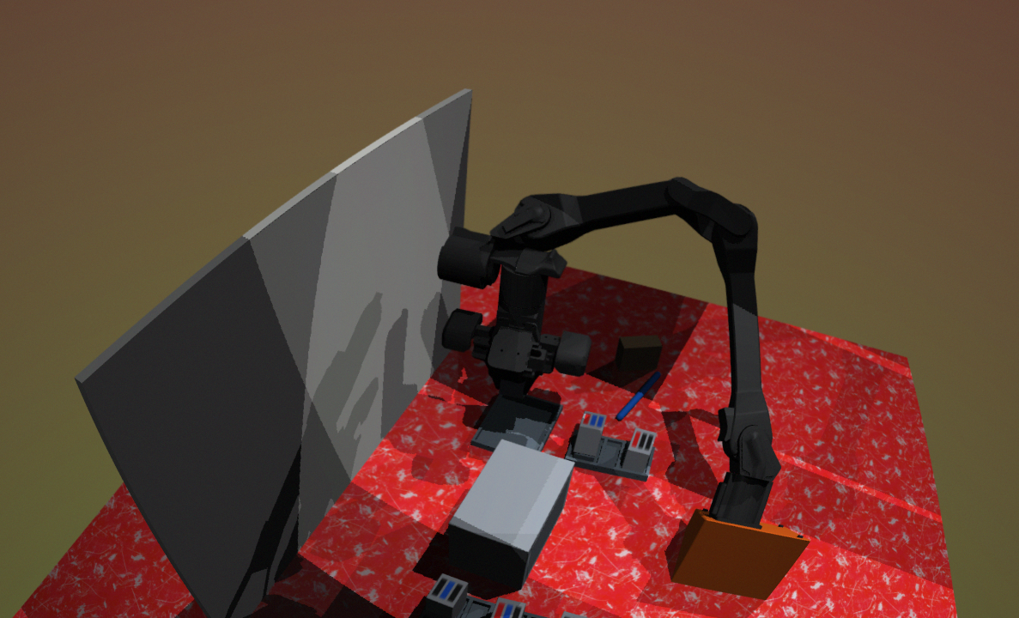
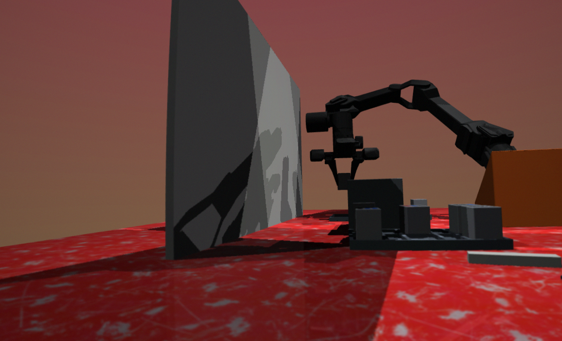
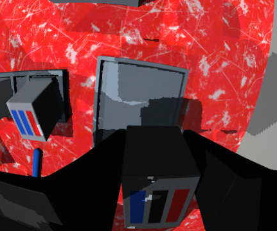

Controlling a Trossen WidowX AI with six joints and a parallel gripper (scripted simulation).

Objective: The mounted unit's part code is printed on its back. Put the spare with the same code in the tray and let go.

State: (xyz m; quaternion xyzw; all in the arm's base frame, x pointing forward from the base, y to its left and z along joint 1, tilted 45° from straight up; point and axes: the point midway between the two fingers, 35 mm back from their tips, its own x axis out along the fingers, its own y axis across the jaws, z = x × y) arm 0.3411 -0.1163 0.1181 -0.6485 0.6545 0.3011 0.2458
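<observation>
Right now my gripper tip is 90 mm above the tray, 30 mm to the left of it and 10 mm past it. Also, from my gripper tip: grey panel 180 mm ahead, 160 mm to the left, 130 mm above; then dark grey spare 20 mm to the right, 20 mm above; then blue pen 170 mm behind, 160 mm to the right, 90 mm below.
</observation>
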